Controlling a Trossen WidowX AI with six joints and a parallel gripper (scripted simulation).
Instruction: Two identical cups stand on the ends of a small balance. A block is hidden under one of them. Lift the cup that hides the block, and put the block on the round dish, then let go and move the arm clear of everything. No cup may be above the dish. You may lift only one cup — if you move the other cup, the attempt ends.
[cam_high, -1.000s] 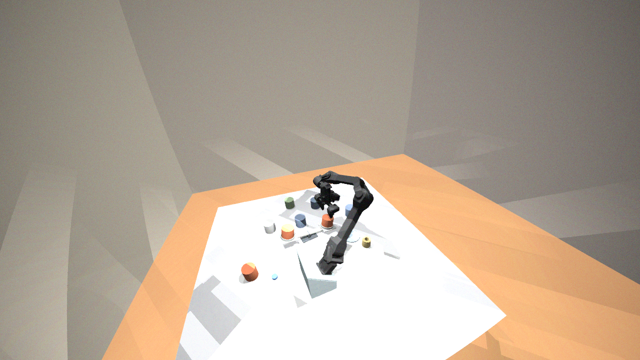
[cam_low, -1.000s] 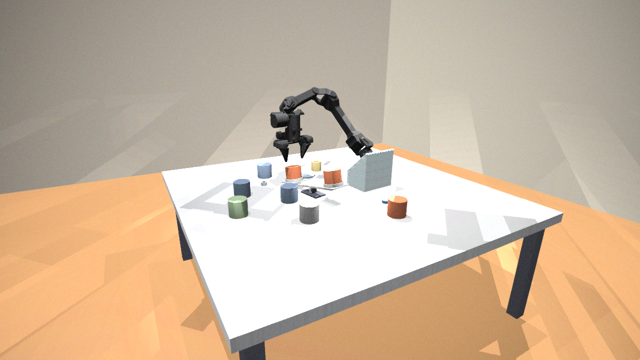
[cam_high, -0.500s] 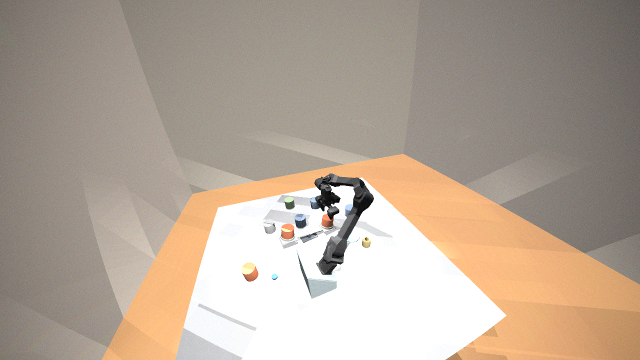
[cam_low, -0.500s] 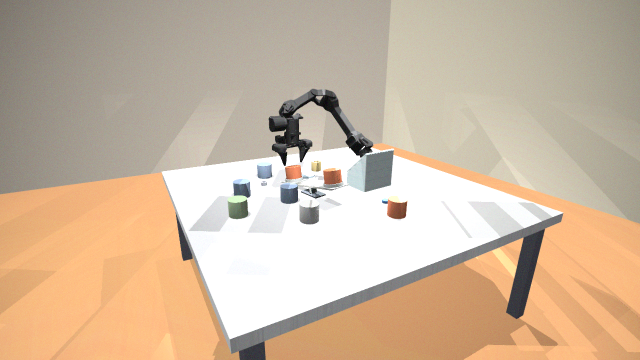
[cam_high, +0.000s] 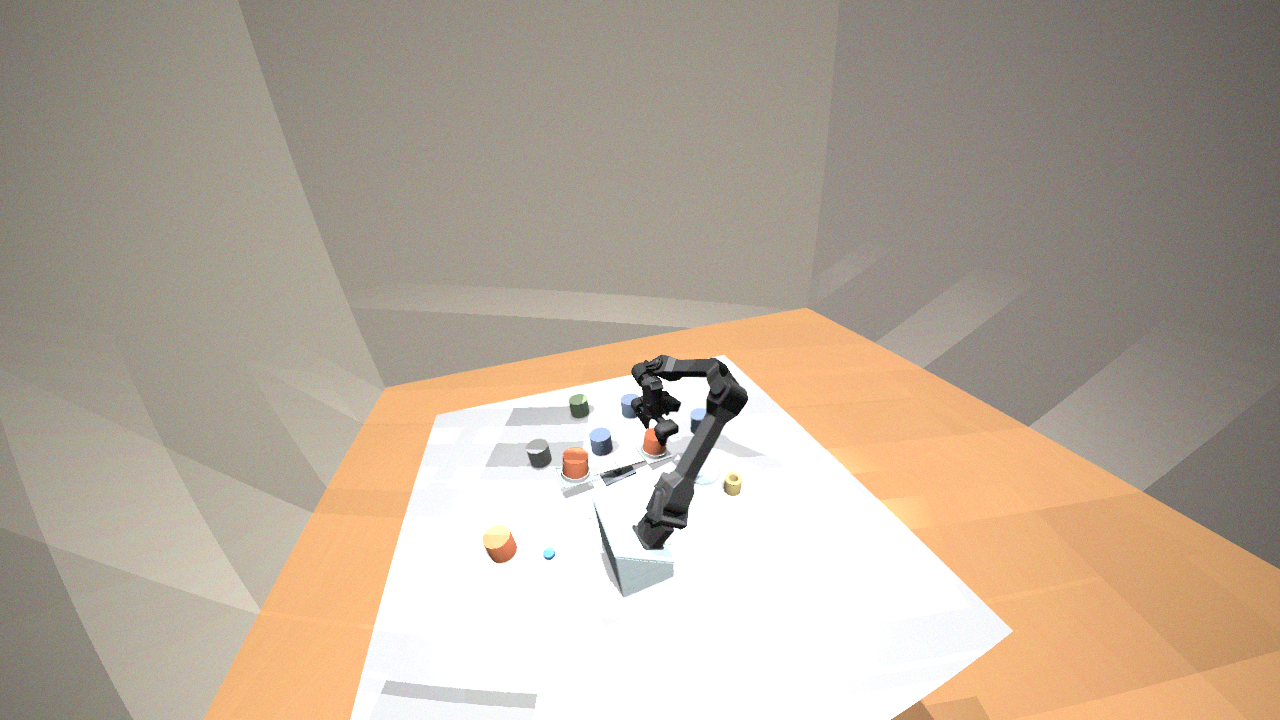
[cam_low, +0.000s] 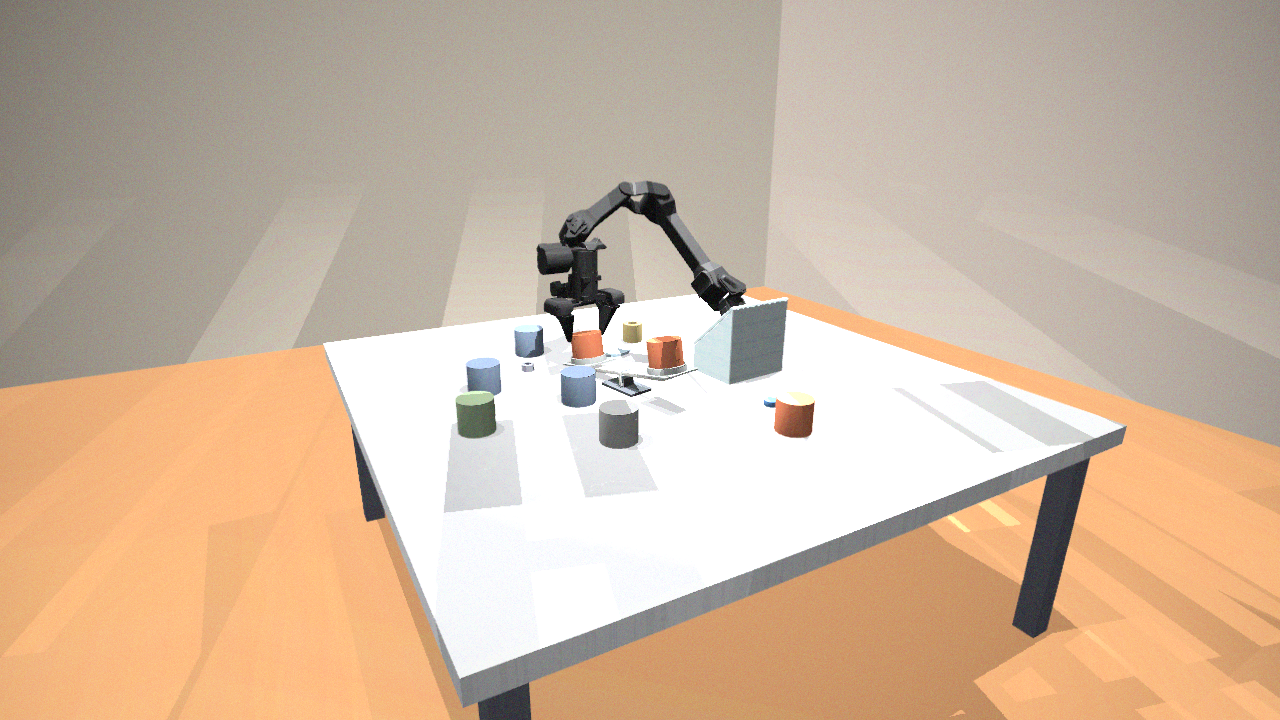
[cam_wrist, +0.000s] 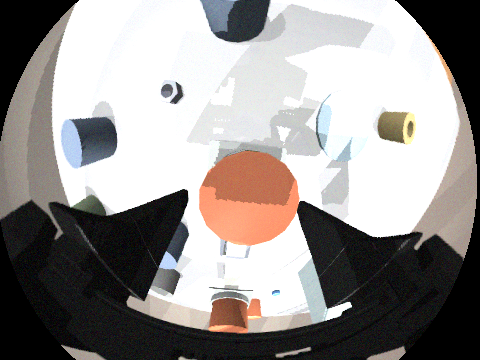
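The grey block is 40 mm below my gripper tip. From my gripper tip the other things lie so: balance 140 mm to the left, 40 mm below, 10 mm behind; then pale blue round dish 140 mm behind, 90 mm to the right, 80 mm below; then dark ring 100 mm ahead, 90 mm to the right, 70 mm below.
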